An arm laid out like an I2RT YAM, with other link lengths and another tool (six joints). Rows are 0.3 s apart.
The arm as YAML. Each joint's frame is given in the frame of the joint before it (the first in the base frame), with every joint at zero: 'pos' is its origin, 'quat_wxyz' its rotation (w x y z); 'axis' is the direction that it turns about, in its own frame. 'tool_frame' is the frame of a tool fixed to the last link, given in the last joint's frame.
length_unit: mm
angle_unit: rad
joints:
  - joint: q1
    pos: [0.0, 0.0, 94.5]
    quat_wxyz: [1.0, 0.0, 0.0, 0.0]
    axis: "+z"
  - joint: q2
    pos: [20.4, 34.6, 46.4]
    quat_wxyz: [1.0, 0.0, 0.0, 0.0]
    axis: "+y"
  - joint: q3
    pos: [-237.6, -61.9, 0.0]
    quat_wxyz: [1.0, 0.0, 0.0, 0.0]
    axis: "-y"
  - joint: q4
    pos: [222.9, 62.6, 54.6]
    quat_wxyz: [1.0, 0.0, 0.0, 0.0]
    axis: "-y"
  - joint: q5
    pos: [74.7, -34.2, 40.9]
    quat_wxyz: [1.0, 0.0, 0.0, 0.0]
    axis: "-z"
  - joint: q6
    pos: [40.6, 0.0, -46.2]
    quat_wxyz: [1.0, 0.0, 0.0, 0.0]
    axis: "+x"
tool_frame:
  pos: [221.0, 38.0, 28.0]
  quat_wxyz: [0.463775, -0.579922, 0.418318, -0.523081]
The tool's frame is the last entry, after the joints.
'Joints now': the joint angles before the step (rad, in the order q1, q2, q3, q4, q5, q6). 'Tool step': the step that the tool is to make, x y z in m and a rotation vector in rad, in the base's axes. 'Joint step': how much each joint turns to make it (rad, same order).
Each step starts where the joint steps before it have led.
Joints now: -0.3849 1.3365 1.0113 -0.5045 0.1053 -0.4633
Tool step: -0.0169 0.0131 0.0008 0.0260 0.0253 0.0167
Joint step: -0.0002 -0.0546 -0.0050 -0.0826 -0.0221 -0.0030
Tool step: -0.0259 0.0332 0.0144 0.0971 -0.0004 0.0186
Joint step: 0.0000 -0.1147 0.0093 -0.1619 -0.0814 0.0430
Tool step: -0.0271 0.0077 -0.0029 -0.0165 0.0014 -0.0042
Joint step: 0.0049 -0.1333 -0.0847 -0.0437 0.0180 -0.0028
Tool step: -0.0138 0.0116 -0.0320 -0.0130 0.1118 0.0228
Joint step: 0.0756 0.0472 -0.0210 -0.0336 0.0712 0.0137
